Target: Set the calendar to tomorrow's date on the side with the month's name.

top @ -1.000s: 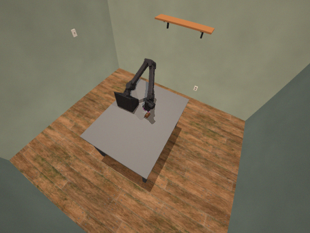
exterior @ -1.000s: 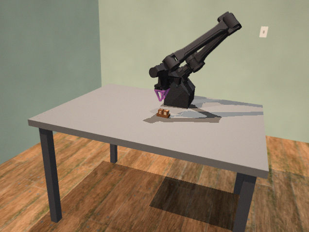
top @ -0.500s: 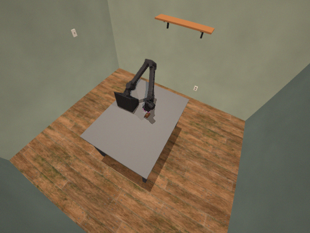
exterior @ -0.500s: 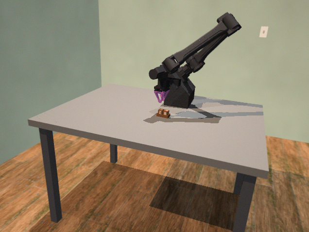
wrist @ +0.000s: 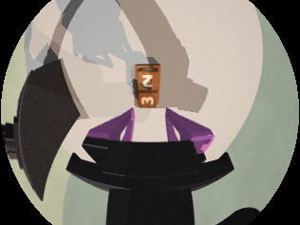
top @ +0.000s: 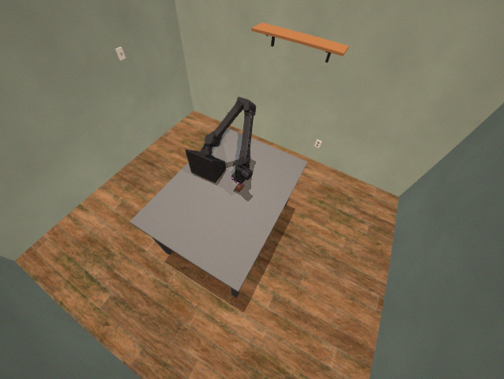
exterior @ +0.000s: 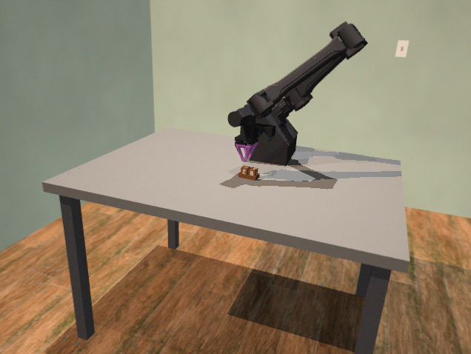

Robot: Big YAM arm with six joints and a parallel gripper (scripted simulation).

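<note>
My hand is 2 cm to the right of the small brown calendar tray and 7 cm above it.
</note>
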